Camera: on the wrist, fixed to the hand. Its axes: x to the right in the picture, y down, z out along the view.
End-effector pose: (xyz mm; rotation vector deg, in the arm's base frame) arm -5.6 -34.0 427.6 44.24 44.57 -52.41
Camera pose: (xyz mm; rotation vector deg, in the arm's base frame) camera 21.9 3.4 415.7 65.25 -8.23 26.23
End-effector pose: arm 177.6 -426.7 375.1 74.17 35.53 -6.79
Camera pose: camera 187.2 -386.3 399.1 90.44 -36.17 62.75
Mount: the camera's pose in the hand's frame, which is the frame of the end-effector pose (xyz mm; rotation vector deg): 6.5 36.4 -30.5 8.53 -5.34 92.01
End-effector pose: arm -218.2 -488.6 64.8 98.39 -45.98 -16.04
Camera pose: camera -209.3 -473.3 109.4 42.20 -114.23 46.36
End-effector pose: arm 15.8 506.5 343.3 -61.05 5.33 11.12
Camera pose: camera 15.3 497.6 296.2 -34.79 49.31 94.09
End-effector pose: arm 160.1 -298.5 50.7 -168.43 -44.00 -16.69
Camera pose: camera 178.7 -331.2 80.5 -139.12 83.70 3.79
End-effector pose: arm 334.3 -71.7 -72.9 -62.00 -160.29 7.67
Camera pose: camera 358.6 -39.5 -47.0 -163.63 -69.07 28.33
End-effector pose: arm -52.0 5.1 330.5 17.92 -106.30 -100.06
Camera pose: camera -33.1 -19.5 367.0 -55.88 -81.19 -27.06
